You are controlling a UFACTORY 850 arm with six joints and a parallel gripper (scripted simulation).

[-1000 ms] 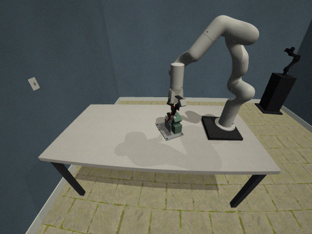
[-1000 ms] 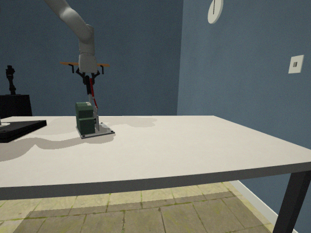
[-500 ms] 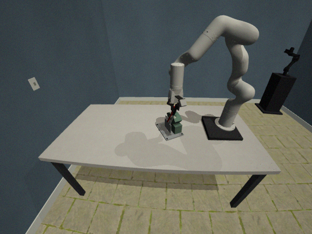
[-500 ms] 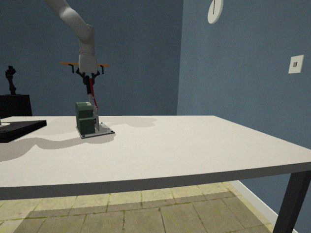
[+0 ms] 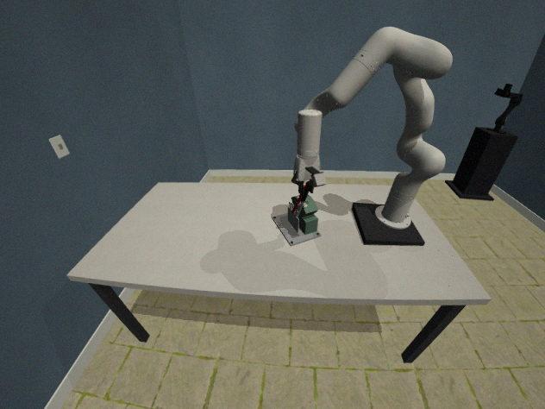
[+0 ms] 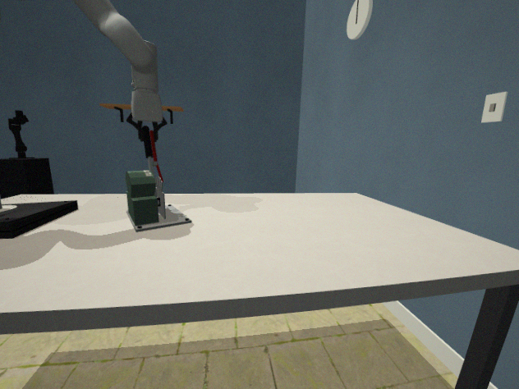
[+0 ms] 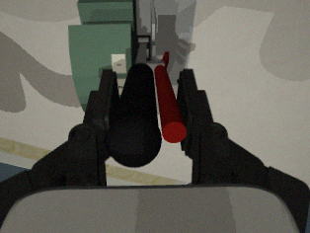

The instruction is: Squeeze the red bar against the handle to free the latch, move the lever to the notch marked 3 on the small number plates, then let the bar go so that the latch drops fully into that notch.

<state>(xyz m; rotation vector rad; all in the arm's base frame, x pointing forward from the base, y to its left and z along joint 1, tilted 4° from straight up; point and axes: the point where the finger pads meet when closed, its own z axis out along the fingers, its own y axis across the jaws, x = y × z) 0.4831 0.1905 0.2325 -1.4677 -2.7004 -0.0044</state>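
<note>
The red bar lies 4 cm ahead of my hand, 3 cm to the right of it and 10 cm below it.
</note>
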